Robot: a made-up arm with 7 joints. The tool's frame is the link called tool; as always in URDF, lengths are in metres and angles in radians. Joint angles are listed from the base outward. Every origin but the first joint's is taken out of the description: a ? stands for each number. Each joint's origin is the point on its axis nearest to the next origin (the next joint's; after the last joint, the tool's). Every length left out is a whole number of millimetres.
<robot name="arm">
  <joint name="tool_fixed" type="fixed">
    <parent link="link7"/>
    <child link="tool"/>
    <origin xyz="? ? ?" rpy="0 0 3.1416"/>
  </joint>
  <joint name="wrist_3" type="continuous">
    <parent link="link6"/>
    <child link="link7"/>
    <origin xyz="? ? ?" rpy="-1.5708 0 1.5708"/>
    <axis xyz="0 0 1"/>
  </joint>
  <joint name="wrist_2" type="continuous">
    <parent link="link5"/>
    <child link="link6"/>
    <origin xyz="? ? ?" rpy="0 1.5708 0"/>
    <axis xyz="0 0 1"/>
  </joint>
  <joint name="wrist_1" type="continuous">
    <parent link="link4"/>
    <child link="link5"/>
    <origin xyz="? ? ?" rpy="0 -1.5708 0"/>
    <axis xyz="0 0 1"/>
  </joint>
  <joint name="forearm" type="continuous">
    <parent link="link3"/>
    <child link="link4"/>
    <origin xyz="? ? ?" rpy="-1.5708 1.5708 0"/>
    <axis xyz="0 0 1"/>
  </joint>
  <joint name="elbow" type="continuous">
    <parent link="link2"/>
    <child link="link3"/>
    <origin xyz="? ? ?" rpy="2.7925 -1.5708 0"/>
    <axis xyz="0 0 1"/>
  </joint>
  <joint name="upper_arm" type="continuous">
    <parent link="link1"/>
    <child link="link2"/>
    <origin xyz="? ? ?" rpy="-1.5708 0 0"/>
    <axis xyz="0 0 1"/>
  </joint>
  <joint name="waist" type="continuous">
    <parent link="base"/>
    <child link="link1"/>
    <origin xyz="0 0 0" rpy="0 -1.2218 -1.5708"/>
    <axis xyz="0 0 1"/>
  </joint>
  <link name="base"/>
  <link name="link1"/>
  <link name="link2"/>
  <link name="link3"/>
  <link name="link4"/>
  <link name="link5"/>
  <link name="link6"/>
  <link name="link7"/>
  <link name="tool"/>
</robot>
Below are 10 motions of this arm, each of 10 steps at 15 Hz.
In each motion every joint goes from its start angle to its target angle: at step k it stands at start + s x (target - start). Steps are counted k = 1, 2, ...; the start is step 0. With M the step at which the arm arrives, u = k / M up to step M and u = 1 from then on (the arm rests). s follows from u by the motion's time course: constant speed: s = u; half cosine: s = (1 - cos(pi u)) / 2; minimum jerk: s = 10 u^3 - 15 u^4 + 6 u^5.
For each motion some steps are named. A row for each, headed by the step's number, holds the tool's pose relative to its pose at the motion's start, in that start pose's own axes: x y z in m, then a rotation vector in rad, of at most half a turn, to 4 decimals.
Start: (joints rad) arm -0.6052 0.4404 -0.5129 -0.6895 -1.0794 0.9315 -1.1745
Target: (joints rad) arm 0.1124 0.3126 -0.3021 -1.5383 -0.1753 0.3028 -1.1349
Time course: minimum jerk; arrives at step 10
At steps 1, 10:
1: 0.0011 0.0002 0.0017 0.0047 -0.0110 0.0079
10: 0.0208 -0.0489 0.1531 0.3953 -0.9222 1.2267

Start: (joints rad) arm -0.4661 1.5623 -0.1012 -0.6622 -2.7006 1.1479 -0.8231
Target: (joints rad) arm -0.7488 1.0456 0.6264 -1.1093 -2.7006 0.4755 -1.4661
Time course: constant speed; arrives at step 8
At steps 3, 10:
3: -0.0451 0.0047 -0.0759 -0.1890 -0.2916 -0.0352
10: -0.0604 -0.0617 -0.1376 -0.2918 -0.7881 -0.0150

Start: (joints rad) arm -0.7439 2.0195 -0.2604 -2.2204 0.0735 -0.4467 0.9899
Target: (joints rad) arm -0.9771 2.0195 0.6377 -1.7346 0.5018 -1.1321 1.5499
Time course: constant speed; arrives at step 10
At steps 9, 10:
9: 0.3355 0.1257 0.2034 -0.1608 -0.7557 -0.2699
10: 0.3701 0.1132 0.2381 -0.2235 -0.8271 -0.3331

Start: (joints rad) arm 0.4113 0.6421 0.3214 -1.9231 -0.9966 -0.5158 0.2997
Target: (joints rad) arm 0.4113 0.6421 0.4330 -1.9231 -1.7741 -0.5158 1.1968
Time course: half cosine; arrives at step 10
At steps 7, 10:
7: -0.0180 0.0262 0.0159 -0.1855 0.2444 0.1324
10: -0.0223 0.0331 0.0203 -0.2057 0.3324 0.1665

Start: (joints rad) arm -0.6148 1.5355 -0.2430 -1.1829 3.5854 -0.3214 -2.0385
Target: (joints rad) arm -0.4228 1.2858 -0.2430 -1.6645 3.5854 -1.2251 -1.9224
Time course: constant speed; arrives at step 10
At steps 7, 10:
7: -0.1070 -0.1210 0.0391 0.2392 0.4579 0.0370
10: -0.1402 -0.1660 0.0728 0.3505 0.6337 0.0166

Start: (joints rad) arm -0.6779 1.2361 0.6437 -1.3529 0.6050 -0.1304 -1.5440
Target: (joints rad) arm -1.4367 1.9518 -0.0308 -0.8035 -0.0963 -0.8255 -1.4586
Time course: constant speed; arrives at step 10
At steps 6, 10:
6: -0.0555 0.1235 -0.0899 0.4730 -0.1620 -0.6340
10: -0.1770 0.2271 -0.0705 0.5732 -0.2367 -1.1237

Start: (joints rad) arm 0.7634 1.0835 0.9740 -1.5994 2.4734 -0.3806 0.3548
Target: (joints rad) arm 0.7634 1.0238 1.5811 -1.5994 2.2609 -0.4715 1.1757
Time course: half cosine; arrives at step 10
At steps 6, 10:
6: 0.0680 -0.1433 -0.0004 -0.4561 -0.1124 0.5129
10: 0.1099 -0.2141 0.0244 -0.7251 -0.0949 0.7606

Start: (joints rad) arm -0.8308 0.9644 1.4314 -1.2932 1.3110 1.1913 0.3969
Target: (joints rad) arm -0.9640 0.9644 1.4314 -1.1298 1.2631 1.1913 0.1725
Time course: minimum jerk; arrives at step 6
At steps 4, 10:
4: 0.0013 0.0395 -0.0220 -0.0117 0.0086 -0.0422
10: 0.0001 0.0496 -0.0289 -0.0151 0.0135 -0.0539

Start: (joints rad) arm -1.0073 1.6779 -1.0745 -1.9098 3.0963 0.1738 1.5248
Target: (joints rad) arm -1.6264 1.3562 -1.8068 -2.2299 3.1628 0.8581 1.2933
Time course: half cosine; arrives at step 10
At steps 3, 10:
3: 0.0062 0.0468 -0.0293 0.2830 0.0027 -0.0229
10: 0.0344 0.2288 -0.0676 1.3574 -0.0077 -0.1150

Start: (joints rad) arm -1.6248 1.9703 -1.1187 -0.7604 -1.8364 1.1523 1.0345
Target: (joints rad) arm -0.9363 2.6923 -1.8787 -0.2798 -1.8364 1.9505 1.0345
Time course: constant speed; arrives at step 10
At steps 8, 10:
8: -0.4345 0.0579 -0.0027 0.4723 -0.9026 -0.8537
10: -0.4969 0.1455 -0.0891 0.6377 -1.2025 -0.9712

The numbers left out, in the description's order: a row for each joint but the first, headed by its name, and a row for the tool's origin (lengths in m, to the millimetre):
tool: 0 0 0
wrist_3: 0 0 0
wrist_2: 0 0 0
wrist_1: 0.381 0.046 0
forearm: 0.028 0 0
elbow: -0.233 0.085 0
upper_arm: 0 0 0

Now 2 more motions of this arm.
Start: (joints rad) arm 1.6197 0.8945 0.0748 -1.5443 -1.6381 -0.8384 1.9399
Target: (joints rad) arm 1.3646 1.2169 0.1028 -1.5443 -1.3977 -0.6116 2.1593
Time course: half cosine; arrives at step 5
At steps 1, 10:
1: 0.0137 0.0112 0.0074 0.0326 -0.0244 0.0009
10: 0.1534 0.0891 0.0998 0.3052 -0.3112 0.0171

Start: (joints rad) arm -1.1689 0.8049 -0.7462 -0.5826 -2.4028 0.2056 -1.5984
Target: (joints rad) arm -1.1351 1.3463 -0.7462 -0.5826 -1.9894 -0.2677 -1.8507
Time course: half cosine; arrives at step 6
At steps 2, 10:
2: 0.0792 0.0019 0.0207 0.1396 -0.1207 -0.0336
10: 0.2936 -0.0343 0.1292 0.5103 -0.4156 -0.0494

